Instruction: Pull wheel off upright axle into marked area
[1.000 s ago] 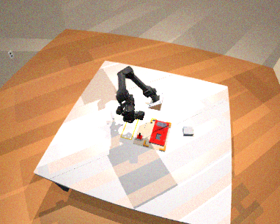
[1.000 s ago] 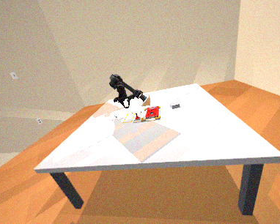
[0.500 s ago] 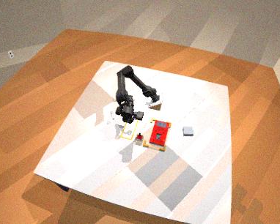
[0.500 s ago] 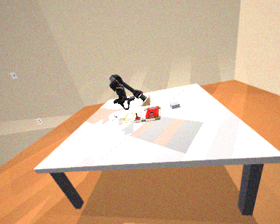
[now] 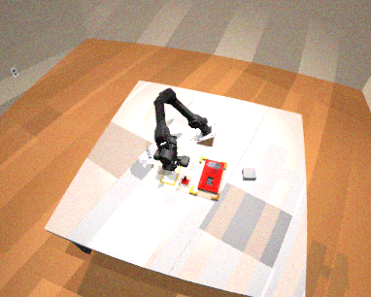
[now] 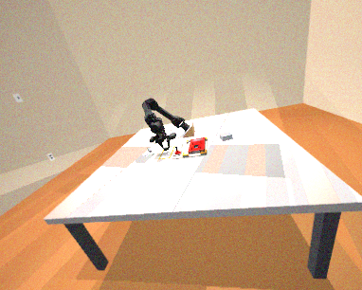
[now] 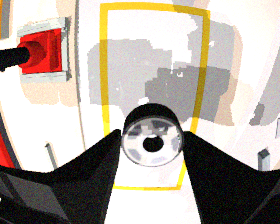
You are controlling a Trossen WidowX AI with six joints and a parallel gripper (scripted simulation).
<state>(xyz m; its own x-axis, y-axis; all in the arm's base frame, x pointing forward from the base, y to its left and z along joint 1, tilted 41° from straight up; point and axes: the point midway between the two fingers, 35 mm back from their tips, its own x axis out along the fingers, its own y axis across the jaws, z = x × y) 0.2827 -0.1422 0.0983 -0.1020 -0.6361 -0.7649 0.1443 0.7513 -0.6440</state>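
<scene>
Right now the black wheel is right at my gripper tip.
</scene>
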